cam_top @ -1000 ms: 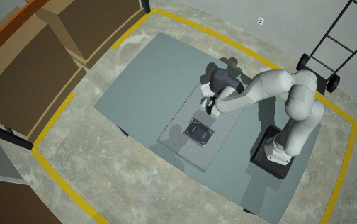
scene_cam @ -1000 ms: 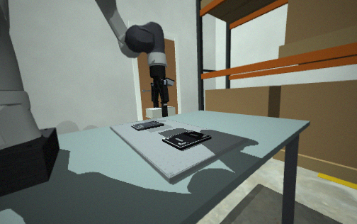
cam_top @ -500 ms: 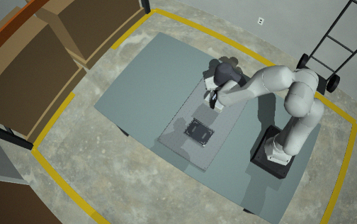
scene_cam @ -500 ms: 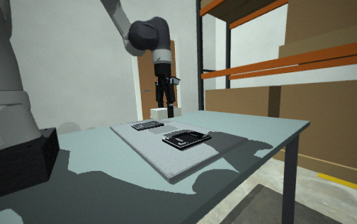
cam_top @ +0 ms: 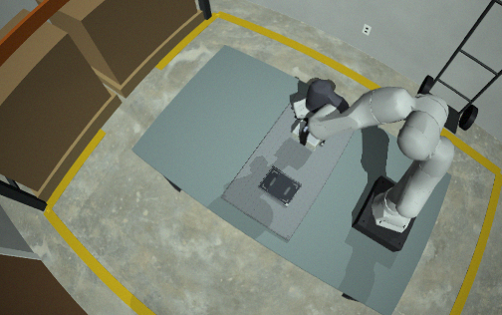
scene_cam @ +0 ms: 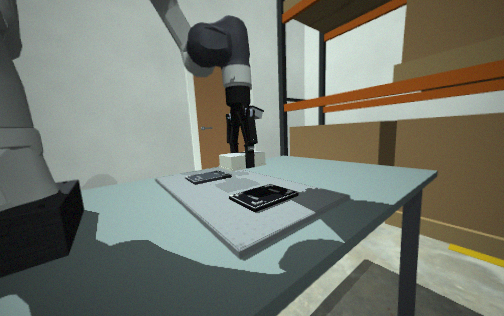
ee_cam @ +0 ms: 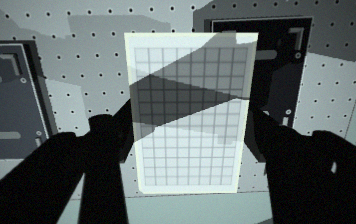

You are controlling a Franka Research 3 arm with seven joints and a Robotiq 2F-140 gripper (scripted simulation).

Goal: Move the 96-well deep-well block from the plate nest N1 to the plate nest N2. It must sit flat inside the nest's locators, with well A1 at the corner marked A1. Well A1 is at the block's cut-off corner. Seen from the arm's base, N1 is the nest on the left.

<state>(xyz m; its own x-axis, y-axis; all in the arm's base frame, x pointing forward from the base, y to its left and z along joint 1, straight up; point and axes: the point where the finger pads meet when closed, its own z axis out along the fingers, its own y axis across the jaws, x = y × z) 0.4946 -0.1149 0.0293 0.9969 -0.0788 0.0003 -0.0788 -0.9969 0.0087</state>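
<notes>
Now: hand 100 mm to the left of the black plate nest N2 and 100 mm above it. Also, from my hand: plate nest N1 (260 mm to the left, 100 mm below); then white 96-well deep-well block (10 mm below).
</notes>
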